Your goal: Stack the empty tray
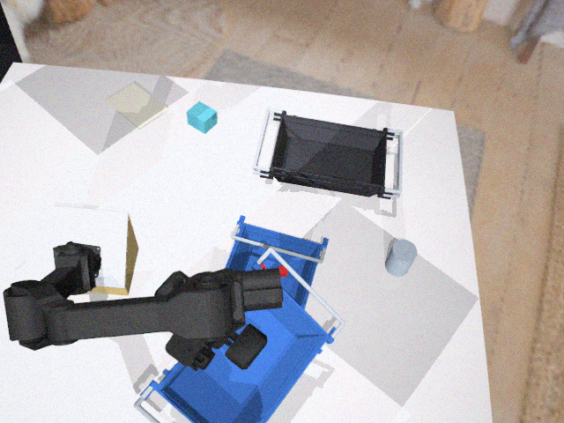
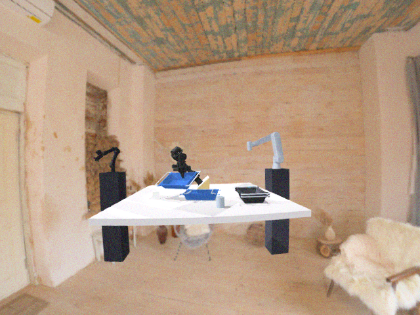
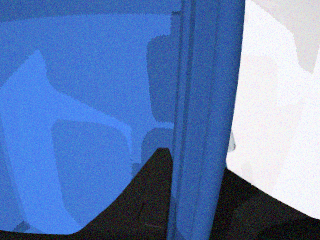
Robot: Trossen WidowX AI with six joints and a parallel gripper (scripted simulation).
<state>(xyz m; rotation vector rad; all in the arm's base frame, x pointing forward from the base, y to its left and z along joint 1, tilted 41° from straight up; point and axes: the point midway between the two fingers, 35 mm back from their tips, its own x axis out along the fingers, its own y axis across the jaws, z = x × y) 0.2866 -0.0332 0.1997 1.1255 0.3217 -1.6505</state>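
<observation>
Right now my gripper tip is 7 cm short of the blue tray and 4 cm to the left of it. From my gripper tip the other things lie so: grey cylinder 37 cm ahead, 27 cm to the left, 13 cm below; then teal cube 13 cm behind, 63 cm to the left, 14 cm below; then cream sheet 32 cm behind, 67 cm to the left, 16 cm below.
</observation>
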